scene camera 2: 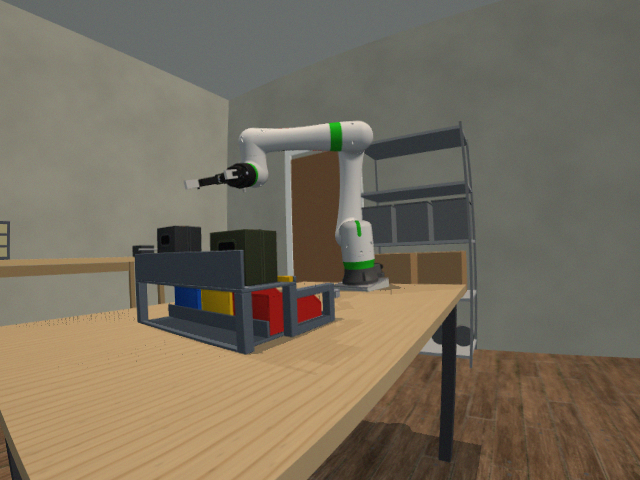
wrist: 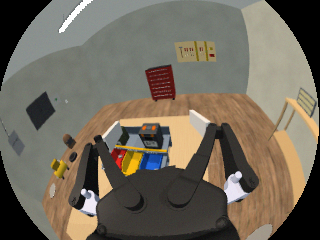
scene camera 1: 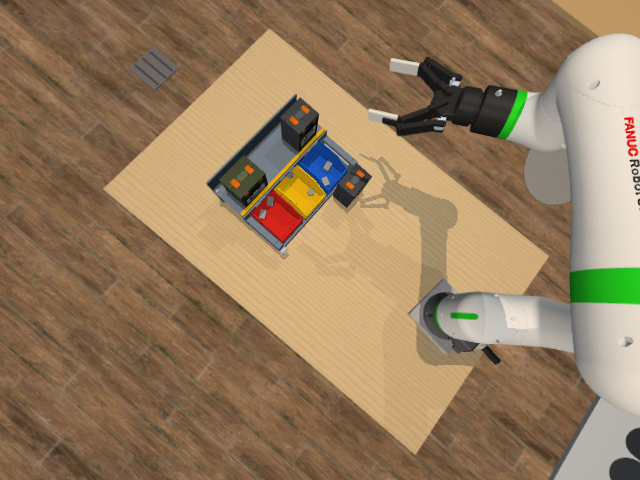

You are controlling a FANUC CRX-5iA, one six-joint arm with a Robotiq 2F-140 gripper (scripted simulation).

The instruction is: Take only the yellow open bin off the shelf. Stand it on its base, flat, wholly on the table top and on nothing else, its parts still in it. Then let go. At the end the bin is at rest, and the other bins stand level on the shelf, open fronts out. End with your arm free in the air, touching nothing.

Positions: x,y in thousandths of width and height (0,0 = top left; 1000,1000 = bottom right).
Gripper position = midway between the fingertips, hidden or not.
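Observation:
There is a blue bin (scene camera 1: 490,341) that I can see, and a yellow bin (scene camera 1: 460,397) as well. I also see my gripper (scene camera 1: 593,184), and the wrist view shows me that same gripper (wrist: 483,506).

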